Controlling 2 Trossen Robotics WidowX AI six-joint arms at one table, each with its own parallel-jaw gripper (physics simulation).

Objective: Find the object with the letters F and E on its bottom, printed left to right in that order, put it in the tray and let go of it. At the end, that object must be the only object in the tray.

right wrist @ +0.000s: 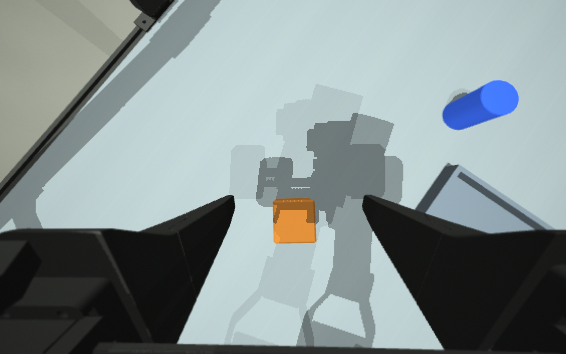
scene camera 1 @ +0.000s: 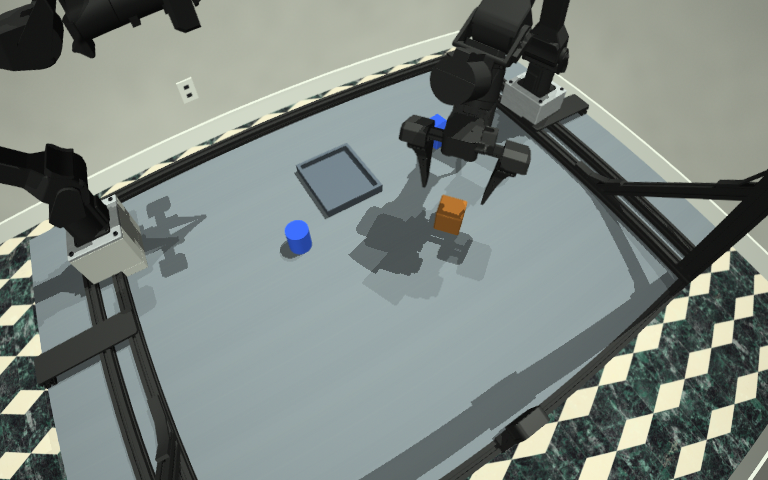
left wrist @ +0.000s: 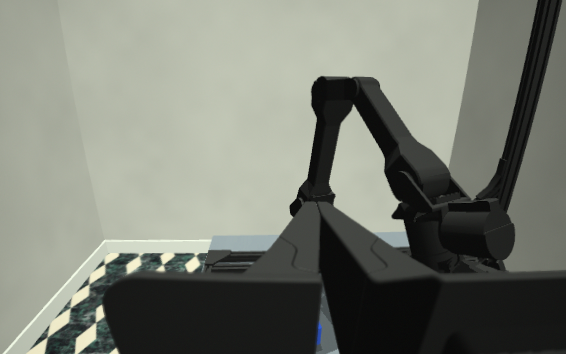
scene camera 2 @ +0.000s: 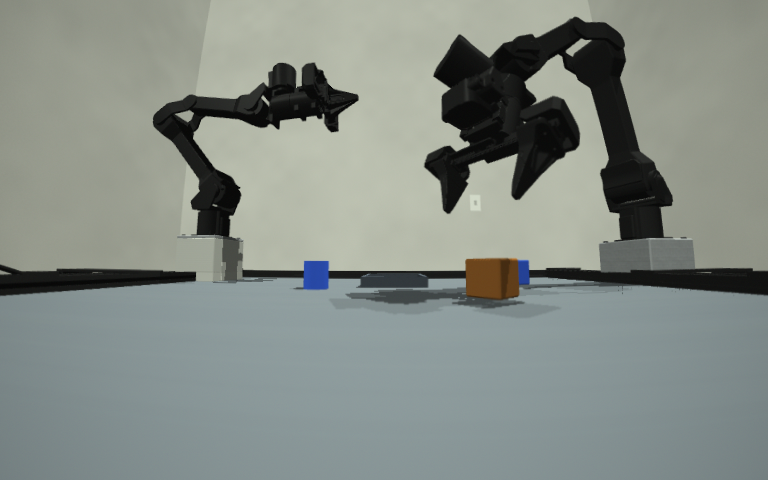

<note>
I see my left gripper (scene camera 2: 358, 97), my right gripper (scene camera 2: 476, 205) and a dark grey tray (scene camera 1: 338, 178).
My left gripper also shows in the left wrist view (left wrist: 314, 212). My right gripper is seen too in the right wrist view (right wrist: 298, 201) and in scene camera 1 (scene camera 1: 453, 195). The dark grey tray shows as well in the right wrist view (right wrist: 457, 195) and in scene camera 2 (scene camera 2: 369, 280).
</note>
